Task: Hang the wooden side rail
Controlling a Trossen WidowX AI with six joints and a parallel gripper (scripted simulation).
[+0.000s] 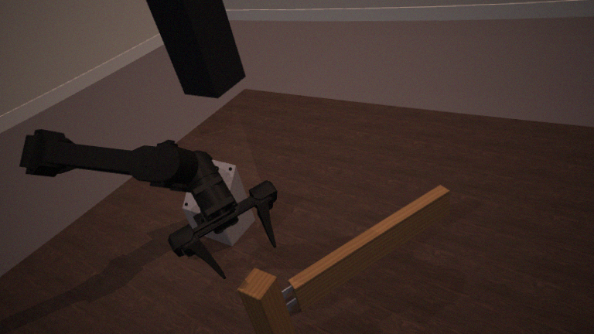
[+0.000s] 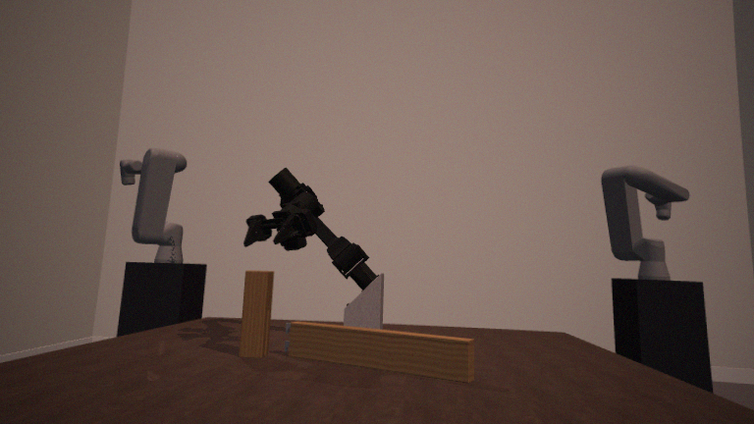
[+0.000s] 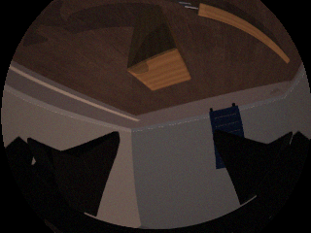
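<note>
Right now the headboard post is 10 mm behind my gripper tip, 10 mm to the left of it and 160 mm below it.
</note>
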